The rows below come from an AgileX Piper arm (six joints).
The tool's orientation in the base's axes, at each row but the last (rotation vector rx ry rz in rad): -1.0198 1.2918 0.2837; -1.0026 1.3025 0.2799; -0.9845 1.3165 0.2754; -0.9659 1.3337 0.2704; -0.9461 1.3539 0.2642; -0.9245 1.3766 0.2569; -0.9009 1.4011 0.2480; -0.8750 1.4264 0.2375; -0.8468 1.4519 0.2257; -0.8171 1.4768 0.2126; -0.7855 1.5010 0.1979; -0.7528 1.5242 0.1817
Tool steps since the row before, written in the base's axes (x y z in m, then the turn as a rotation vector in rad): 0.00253 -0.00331 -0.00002 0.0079 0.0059 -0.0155; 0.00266 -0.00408 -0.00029 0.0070 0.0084 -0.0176; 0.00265 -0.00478 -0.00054 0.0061 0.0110 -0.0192; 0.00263 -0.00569 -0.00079 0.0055 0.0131 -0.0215; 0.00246 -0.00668 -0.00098 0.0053 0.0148 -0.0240; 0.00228 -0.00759 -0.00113 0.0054 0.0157 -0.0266; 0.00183 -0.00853 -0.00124 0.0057 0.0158 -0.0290; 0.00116 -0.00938 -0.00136 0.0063 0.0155 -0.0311; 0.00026 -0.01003 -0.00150 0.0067 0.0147 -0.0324; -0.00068 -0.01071 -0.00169 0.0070 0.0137 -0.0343; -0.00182 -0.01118 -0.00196 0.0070 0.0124 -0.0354; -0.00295 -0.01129 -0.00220 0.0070 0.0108 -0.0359
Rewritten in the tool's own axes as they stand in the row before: 0.00196 -0.00358 -0.00083 0.0141 0.0050 0.0107; 0.00248 -0.00402 -0.00124 0.0148 0.0080 0.0121; 0.00290 -0.00436 -0.00166 0.0151 0.0109 0.0134; 0.00339 -0.00485 -0.00221 0.0163 0.0136 0.0147; 0.00382 -0.00536 -0.00289 0.0179 0.0158 0.0159; 0.00419 -0.00587 -0.00347 0.0200 0.0174 0.0168; 0.00449 -0.00629 -0.00423 0.0222 0.0182 0.0173; 0.00474 -0.00657 -0.00506 0.0243 0.0184 0.0178; 0.00492 -0.00663 -0.00590 0.0259 0.0181 0.0178; 0.00520 -0.00673 -0.00676 0.0280 0.0179 0.0176; 0.00549 -0.00661 -0.00764 0.0295 0.0173 0.0170; 0.00567 -0.00630 -0.00831 0.0305 0.0162 0.0162
